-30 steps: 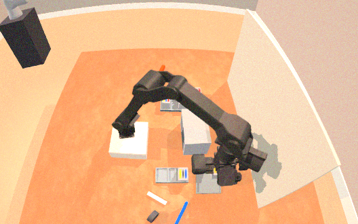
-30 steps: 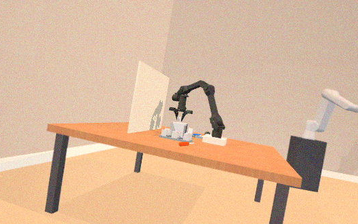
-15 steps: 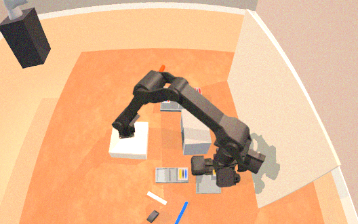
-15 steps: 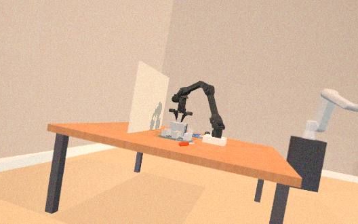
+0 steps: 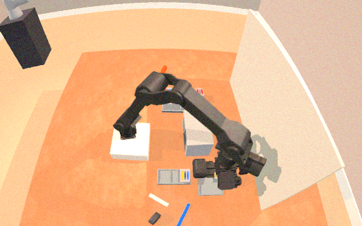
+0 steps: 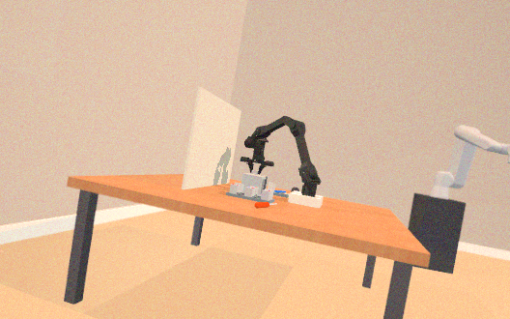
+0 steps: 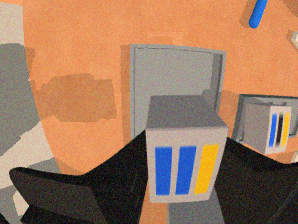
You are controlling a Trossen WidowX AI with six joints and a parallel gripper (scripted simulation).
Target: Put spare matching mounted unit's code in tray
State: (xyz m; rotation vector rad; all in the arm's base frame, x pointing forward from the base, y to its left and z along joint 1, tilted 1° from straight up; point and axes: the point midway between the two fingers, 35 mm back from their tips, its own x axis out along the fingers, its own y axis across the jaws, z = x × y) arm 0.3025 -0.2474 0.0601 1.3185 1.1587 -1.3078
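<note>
My gripper tip is 10 mm past the grey tray, 10 mm to the right of it and 70 mm above it. The rest, counted from my gripper tip: white bar (220 mm behind, 40 mm to the right, 70 mm below); mounted unit (20 mm behind, 210 mm to the left, 30 mm below); grey rack (140 mm behind, 50 mm to the left, 70 mm below).
</note>
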